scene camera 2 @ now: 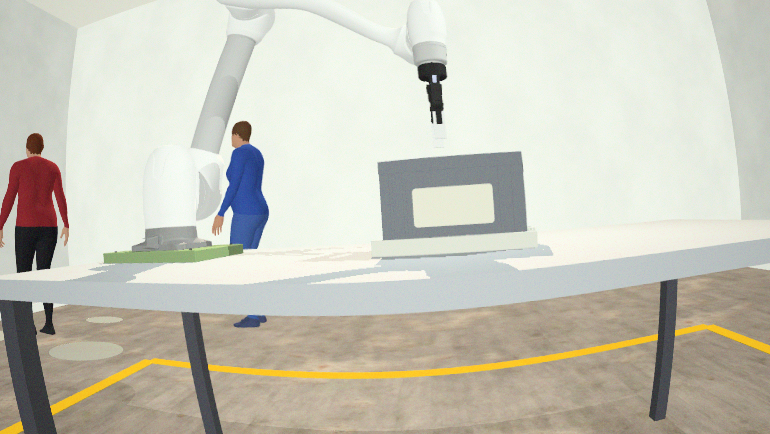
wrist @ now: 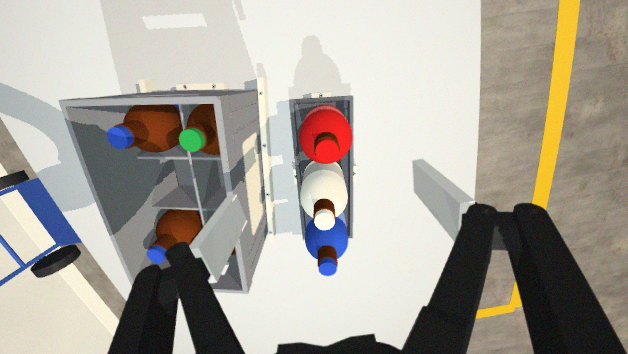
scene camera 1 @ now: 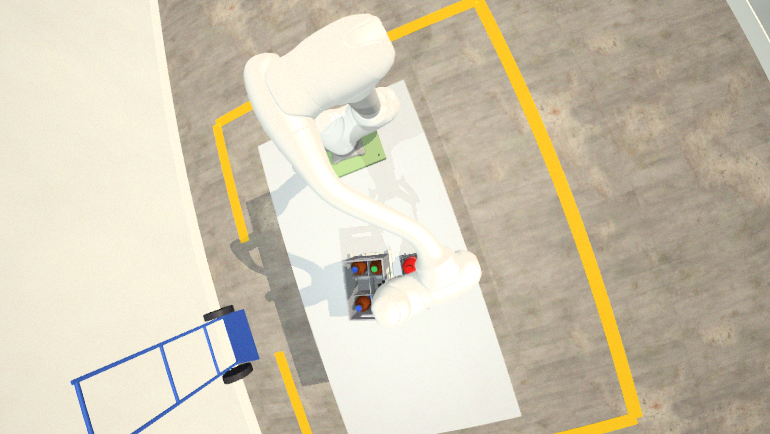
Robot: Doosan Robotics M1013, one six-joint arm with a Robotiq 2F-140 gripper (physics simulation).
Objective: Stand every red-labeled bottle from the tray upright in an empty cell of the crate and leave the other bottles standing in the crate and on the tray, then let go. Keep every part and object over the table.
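Where they show: gripper, between the fingertips: point(scene camera 2: 439, 143) point(wrist: 324, 193); arm's base, origin of its link: point(scene camera 2: 172, 248) point(scene camera 1: 345, 143).
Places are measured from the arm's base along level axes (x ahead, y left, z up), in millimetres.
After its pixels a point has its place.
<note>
My gripper point(wrist: 324, 193) @[x 690, y 168, z 219 mm] point(scene camera 2: 438, 141) @[x 690, y 168, z 219 mm] is open and empty, above the tray's height, with the tray's bottles between its spread fingers in the wrist view. The tray point(wrist: 351, 215) @[x 857, y 205, z 0 mm] holds three upright bottles in a row: a red-labeled bottle point(wrist: 326, 125) @[x 661, y 176, z 94 mm] point(scene camera 1: 409, 265) @[x 669, y 177, z 122 mm] at the far end, a white one point(wrist: 324, 187) @[x 747, y 163, z 89 mm] in the middle and a blue one point(wrist: 326, 237) @[x 832, y 156, z 92 mm] nearest. The grey crate point(wrist: 240, 115) @[x 634, y 70, z 90 mm] point(scene camera 1: 347, 291) @[x 719, y -123, z 144 mm] point(scene camera 2: 452, 169) @[x 718, y -129, z 123 mm] stands left of the tray. It holds brown bottles with blue caps point(wrist: 120, 137) @[x 631, y -62, z 137 mm] point(wrist: 157, 254) @[x 802, y -89, z 137 mm] and a green cap point(wrist: 192, 139) @[x 647, y 26, z 137 mm]. Its middle cells look empty; the near right cell is mostly hidden by the left finger.
The crate sits in a cream base frame point(scene camera 2: 458, 245) @[x 720, y -141, z -13 mm] on the white table point(scene camera 1: 425, 377) @[x 1266, y 95, z -26 mm]. The robot's green base plate point(scene camera 1: 358, 164) @[x 130, y 38, z 0 mm] point(scene camera 2: 172, 254) @[x 97, y -132, z -8 mm] is farther along the table. A blue cart point(scene camera 1: 241, 335) stands on the floor beside it. Two people point(scene camera 2: 35, 188) point(scene camera 2: 248, 183) stand in the background.
</note>
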